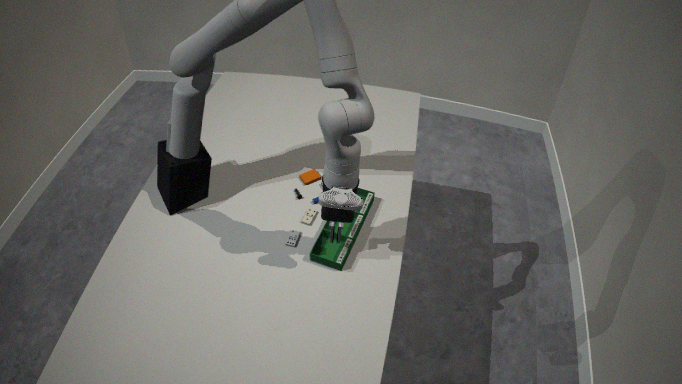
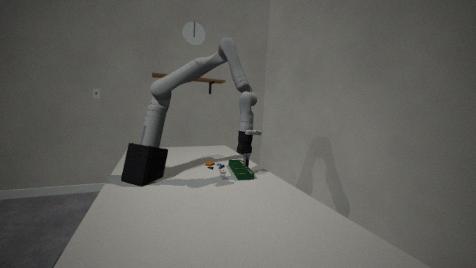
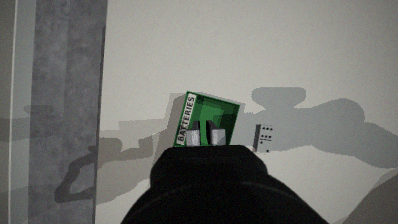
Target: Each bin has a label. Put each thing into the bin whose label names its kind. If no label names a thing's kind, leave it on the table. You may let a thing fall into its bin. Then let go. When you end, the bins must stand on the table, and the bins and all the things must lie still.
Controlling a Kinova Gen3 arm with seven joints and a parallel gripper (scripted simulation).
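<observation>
My hand is 10 mm short of the green three-part bin, 80 mm to the right of it and 60 mm above it. The rest, counted from my hand: black bolt 130 mm behind, 170 mm to the left, 70 mm below; grey piece 70 mm behind, 220 mm to the left, 70 mm below; blue battery 70 mm behind, 170 mm to the left, 70 mm below.
</observation>
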